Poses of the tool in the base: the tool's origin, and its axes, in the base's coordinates. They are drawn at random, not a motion.
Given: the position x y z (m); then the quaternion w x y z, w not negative.
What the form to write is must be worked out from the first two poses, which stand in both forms.
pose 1, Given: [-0.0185, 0.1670, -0.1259, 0.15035, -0.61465, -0.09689, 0.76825]
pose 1, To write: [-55.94, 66.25, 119.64, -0.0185, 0.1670, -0.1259]
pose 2, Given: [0.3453, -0.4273, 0.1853, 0.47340, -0.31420, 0.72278, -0.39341]
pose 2, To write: [-105.63, 25.92, -113.20, 0.3453, -0.4273, 0.1853]
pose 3, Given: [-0.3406, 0.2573, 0.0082, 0.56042, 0.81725, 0.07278, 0.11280]
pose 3, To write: [110.38, -5.90, 14.28, -0.3406, 0.2573, 0.0082]
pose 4, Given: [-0.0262, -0.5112, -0.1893, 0.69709, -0.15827, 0.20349, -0.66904]
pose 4, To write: [-29.62, 4.12, -88.74, -0.0262, -0.5112, -0.1893]
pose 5, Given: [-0.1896, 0.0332, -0.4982, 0.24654, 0.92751, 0.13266, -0.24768]
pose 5, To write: [152.61, 31.66, 8.37, -0.1896, 0.0332, -0.4982]
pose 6, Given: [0.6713, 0.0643, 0.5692, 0.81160, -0.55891, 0.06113, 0.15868]
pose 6, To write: [-67.50, 16.06, 11.36, 0.6713, 0.0643, 0.5692]
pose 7, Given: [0.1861, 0.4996, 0.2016, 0.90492, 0.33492, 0.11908, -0.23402]
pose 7, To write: [36.37, 21.86, -21.74, 0.1861, 0.4996, 0.2016]
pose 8, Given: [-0.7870, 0.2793, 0.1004, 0.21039, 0.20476, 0.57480, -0.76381]
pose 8, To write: [-72.13, 33.69, -174.07, -0.7870, 0.2793, 0.1004]
